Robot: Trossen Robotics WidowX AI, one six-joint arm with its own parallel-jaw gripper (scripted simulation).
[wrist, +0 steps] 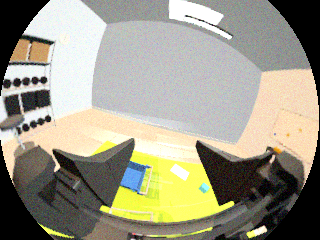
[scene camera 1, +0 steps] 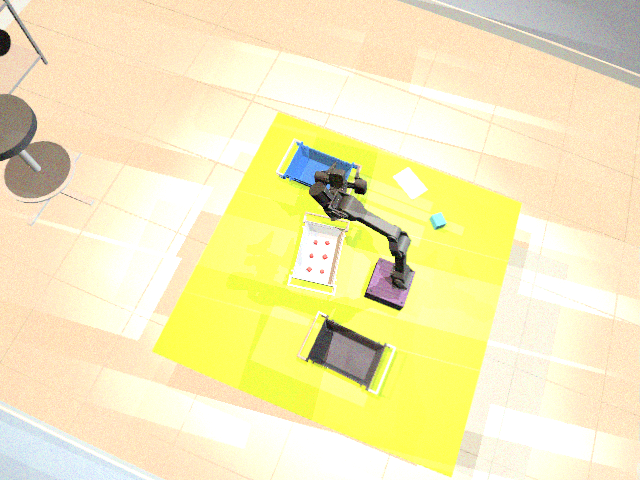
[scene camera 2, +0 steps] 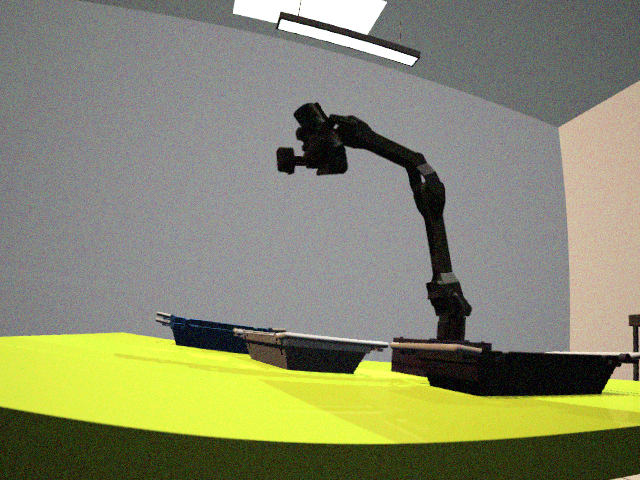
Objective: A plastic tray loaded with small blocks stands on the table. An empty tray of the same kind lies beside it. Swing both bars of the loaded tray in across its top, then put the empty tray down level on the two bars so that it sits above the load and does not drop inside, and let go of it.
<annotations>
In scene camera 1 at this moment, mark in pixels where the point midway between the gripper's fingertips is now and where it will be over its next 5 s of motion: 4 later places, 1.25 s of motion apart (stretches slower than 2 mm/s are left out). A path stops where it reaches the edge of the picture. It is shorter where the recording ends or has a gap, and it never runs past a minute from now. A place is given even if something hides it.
The gripper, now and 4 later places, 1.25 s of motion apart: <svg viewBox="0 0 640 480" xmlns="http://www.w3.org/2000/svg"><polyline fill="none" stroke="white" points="347,164 327,213 324,227 324,229 300,260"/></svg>
</annotations>
